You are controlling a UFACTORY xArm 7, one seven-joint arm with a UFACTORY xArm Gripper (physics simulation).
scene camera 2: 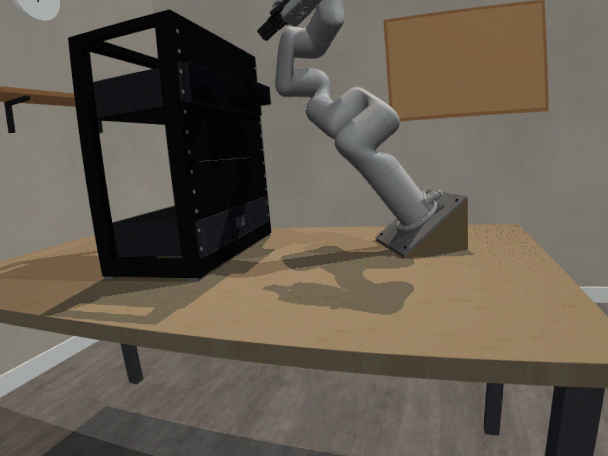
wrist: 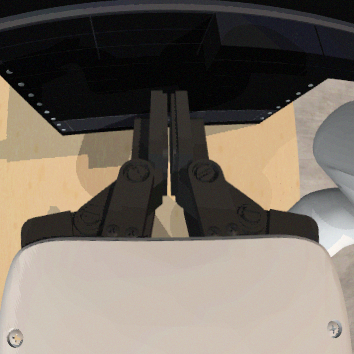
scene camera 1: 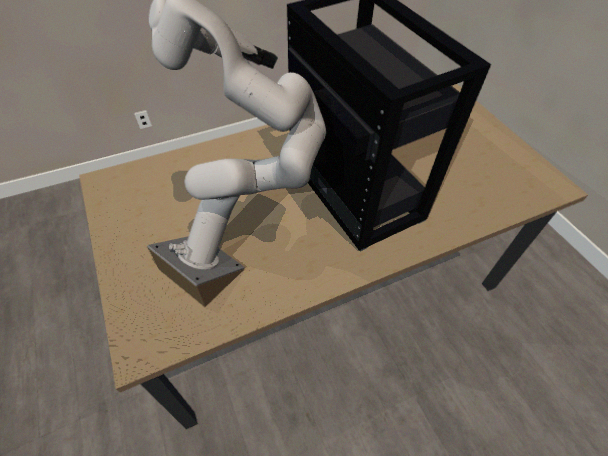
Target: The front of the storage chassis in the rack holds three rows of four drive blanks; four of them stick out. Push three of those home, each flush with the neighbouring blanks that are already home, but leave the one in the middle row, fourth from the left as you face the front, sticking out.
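Where they show: gripper, fingertip midpoint: (scene camera 2: pixel 261 36) (wrist: pixel 167 112) (scene camera 1: pixel 274 61); arm's base, origin of the base link: (scene camera 2: pixel 417 216) (scene camera 1: pixel 198 258).
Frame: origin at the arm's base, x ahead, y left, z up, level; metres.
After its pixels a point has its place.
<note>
The storage chassis (scene camera 2: pixel 225 91) @[x 0.450, y 0.189, z 0.372 m] is the dark box in the upper part of the rack; its front also shows near the top of the wrist view (wrist: pixel 145 37) @[x 0.448, y 0.205, z 0.371 m]. The drive blanks are nearly black and their seams faint. In the wrist view, one blank (wrist: pixel 267 37) @[x 0.442, y 0.095, z 0.415 m] right of centre, under the upper lip, shows a side face and appears to stick out; its exact column is unclear. I cannot tell how far the other blanks stand out. My gripper (scene camera 1: pixel 272 60) @[x 0.330, y 0.186, z 0.492 m] (scene camera 2: pixel 263 34) @[x 0.330, y 0.186, z 0.492 m] (wrist: pixel 167 112) @[x 0.330, y 0.186, z 0.492 m] is shut and empty, raised in front of the rack and apart from it in the scene views.
The black rack (scene camera 1: pixel 444 145) @[x 0.762, y -0.046, z 0.282 m] (scene camera 2: pixel 91 150) @[x 0.689, y 0.440, z 0.249 m] stands on the wooden table (scene camera 1: pixel 310 280) @[x 0.321, y -0.149, z -0.077 m] (scene camera 2: pixel 350 325) @[x 0.030, y 0.537, z -0.077 m]. A lower unit (scene camera 2: pixel 232 225) @[x 0.464, y 0.202, z 0.015 m] sits near the rack's bottom. The arm's wedge base (scene camera 1: pixel 217 287) @[x 0.034, y -0.099, z -0.039 m] (scene camera 2: pixel 450 230) @[x -0.092, y 0.079, z -0.022 m] stands in front of the rack. A corkboard (scene camera 2: pixel 465 60) hangs on the wall.
</note>
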